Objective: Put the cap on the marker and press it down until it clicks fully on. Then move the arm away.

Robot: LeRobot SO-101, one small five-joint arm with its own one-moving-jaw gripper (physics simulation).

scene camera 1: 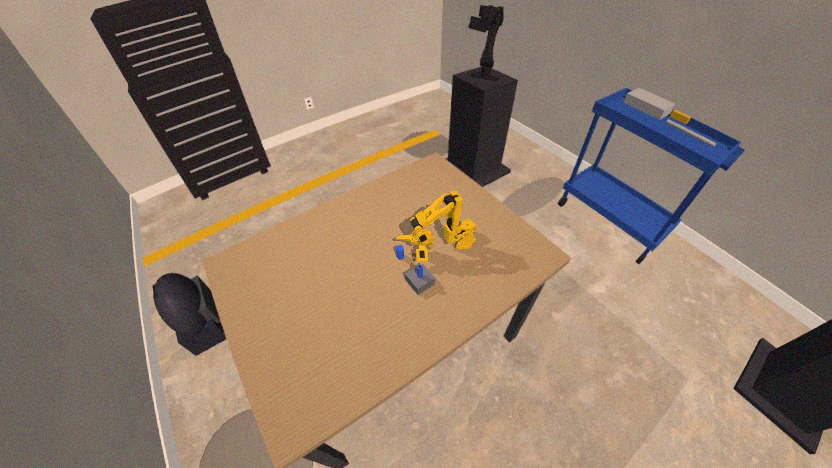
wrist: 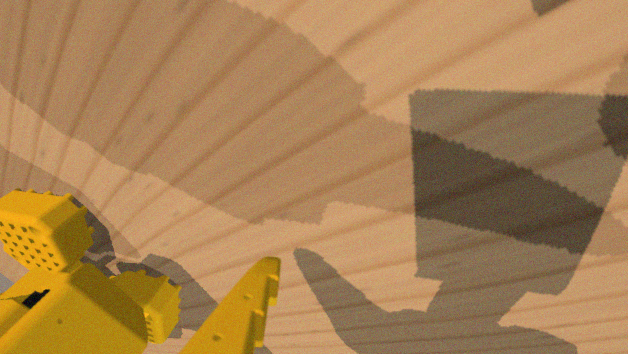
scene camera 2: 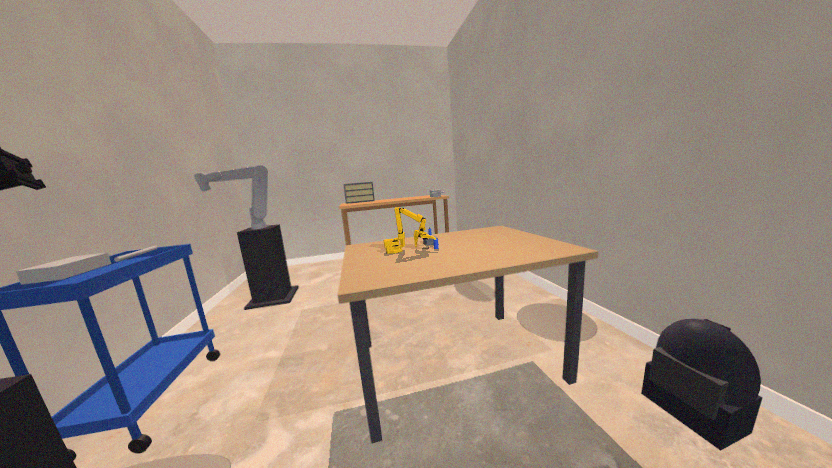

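Seen in the pictures: hand, tool point: (scene camera 1: 430,248) (wrist: 279,275) (scene camera 2: 416,246); arm's base, link origin: (scene camera 1: 456,241) (wrist: 112,254) (scene camera 2: 397,250).
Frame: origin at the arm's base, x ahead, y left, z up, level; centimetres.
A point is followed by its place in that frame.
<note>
The blue cap (scene camera 1: 399,252) @[x 22.5, y -6.0, z 4.2 cm] (scene camera 2: 436,243) @[x 21.6, y -8.3, z 3.2 cm] stands on the table, apart from the marker. The blue marker (scene camera 1: 419,271) @[x 23.0, y 7.1, z 7.8 cm] (scene camera 2: 429,231) @[x 21.9, y 5.9, z 7.8 cm] stands upright in a dark grey block (scene camera 1: 418,282) @[x 24.4, y 8.4, z 3.9 cm]. My yellow gripper (scene camera 1: 406,246) (scene camera 2: 425,242) @[x 11.1, y -2.5, z 1.4 cm] is fully open and empty, low over the table beside the cap and behind the block. One jaw tip shows close to the cap in both scene views; whether it touches is too small to tell. In the wrist view a single notched jaw (wrist: 260,305) @[x 11.7, y -1.9, z 2.7 cm] shows at the bottom, over bare wood and shadows. The cap and marker do not show there.
The yellow arm (scene camera 1: 454,218) @[x 4.3, y 1.8, z 17.2 cm] (scene camera 2: 399,229) @[x 2.0, y -3.8, z 13.0 cm] stands on the wooden table (scene camera 1: 325,325) @[x 57.5, y 2.1, z 0.0 cm] (scene camera 2: 477,256) @[x 34.9, y -32.3, z 0.0 cm]. More yellow arm parts (wrist: 75,310) @[x 4.9, y -0.1, z 3.5 cm] show at the lower left of the wrist view. A blue cart (scene camera 1: 625,203) (scene camera 2: 145,372) and a black pedestal (scene camera 1: 480,128) (scene camera 2: 264,267) stand away from the table.
</note>
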